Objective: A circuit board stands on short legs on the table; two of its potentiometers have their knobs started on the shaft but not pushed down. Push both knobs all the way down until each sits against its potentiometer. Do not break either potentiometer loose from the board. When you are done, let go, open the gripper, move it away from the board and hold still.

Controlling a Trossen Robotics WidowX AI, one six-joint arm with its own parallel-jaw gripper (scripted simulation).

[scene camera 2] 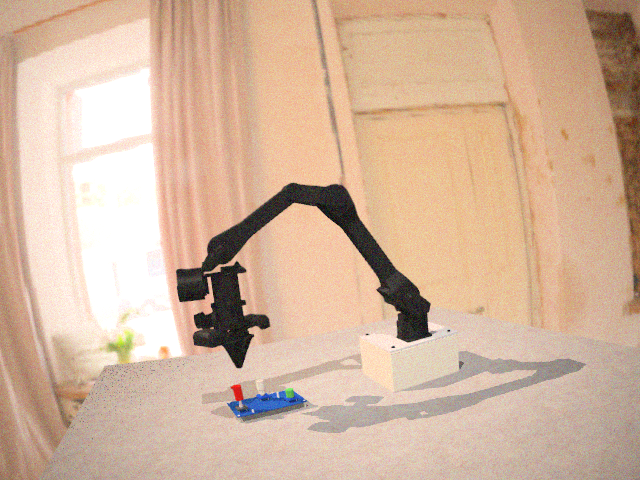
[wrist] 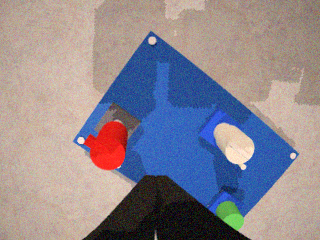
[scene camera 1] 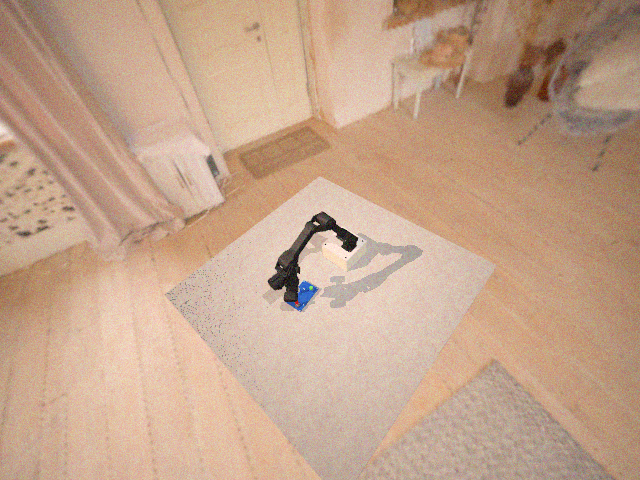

Note:
My gripper is shut, holding nothing. Further things: a red knob and a white knob.
My gripper also shows in the wrist view.

